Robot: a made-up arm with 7 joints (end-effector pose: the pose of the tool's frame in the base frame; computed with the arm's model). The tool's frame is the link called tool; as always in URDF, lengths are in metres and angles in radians. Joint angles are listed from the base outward.
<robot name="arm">
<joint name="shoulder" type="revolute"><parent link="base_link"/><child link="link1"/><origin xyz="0 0 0.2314"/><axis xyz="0 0 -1"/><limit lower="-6.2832" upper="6.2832" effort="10" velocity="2.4"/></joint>
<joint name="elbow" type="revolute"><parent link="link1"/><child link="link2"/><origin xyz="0 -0.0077 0.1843"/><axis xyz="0 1 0"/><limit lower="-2.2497" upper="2.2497" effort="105" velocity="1.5"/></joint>
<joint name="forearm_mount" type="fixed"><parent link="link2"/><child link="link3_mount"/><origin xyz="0 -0.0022 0.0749"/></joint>
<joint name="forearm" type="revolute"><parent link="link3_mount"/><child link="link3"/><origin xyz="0 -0.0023 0.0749"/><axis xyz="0 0 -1"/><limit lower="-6.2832" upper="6.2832" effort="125" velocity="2.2"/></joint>
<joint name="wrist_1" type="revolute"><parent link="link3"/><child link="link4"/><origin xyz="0 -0.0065 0.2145"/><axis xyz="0 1 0"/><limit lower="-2.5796" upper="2.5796" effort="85" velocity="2.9"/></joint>
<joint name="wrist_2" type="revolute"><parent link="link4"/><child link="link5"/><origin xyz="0 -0.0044 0.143"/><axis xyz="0 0 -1"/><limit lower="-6.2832" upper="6.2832" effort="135" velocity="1.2"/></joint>
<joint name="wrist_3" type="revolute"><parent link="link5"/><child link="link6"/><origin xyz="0 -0.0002 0.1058"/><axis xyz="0 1 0"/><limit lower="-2.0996" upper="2.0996" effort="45" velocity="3"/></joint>
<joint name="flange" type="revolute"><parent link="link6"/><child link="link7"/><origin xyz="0 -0.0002 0.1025"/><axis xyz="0 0 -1"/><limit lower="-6.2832" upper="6.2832" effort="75" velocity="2.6"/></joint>
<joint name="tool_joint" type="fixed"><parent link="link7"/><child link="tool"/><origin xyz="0 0 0" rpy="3.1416 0 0"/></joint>
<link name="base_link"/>
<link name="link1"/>
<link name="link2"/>
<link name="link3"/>
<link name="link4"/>
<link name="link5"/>
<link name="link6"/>
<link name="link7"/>
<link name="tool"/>
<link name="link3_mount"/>
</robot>
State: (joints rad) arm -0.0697 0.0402 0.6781 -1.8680 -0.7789 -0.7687 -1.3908
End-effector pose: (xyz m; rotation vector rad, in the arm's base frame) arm -0.2659 0.1060 0.6479 0.2005 0.8522 0.6629
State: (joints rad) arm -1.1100 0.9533 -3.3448 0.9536 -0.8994 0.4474 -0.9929
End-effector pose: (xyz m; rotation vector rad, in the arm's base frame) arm 0.2072 0.2045 0.9590 -2.6493 0.0575 0.5353
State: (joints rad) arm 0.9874 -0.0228 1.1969 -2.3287 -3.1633 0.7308 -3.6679
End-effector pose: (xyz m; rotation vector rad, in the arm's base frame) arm 0.0878 0.1565 0.5050 0.0458 -0.0591 0.4160
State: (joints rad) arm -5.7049 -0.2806 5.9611 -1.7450 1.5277 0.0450 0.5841
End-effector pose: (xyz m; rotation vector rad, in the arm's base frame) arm -0.4049 0.1014 0.6176 -0.5676 1.0770 -1.1705
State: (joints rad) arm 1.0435 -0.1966 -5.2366 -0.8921 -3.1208 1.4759 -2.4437
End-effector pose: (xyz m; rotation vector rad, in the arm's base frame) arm 0.0712 0.3015 0.8269 -0.0685 -0.7963 1.7293
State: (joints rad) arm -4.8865 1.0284 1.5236 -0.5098 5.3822 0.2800 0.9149
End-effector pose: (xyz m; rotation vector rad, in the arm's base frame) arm 0.2405 -0.5477 0.7615 0.3992 -2.2193 -1.5486
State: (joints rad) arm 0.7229 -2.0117 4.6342 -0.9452 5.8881 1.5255 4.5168
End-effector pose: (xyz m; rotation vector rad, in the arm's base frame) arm -0.5030 0.2251 0.1494 0.5742 0.6193 -1.3471
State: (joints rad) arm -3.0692 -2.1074 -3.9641 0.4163 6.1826 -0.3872 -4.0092
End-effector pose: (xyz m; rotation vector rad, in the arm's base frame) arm 0.5590 0.0376 -0.0095 0.8508 -0.7441 -1.6857
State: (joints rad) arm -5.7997 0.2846 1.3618 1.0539 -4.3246 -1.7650 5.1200
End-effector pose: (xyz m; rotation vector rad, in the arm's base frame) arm 0.1207 -0.2984 0.8072 0.9750 -0.5795 -2.3709
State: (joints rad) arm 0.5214 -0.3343 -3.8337 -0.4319 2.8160 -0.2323 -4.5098
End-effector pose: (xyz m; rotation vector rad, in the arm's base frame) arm -0.0836 0.1291 1.0988 2.4421 -1.8680 0.2046
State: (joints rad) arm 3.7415 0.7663 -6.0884 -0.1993 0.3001 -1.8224 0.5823
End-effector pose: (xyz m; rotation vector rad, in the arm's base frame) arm -0.2631 0.1411 0.9133 -1.1641 -1.4331 -0.5588
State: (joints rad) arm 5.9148 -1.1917 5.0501 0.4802 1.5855 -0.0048 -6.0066
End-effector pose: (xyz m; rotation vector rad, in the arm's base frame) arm -0.6134 -0.0898 0.7249 -2.4827 0.7082 -1.5448
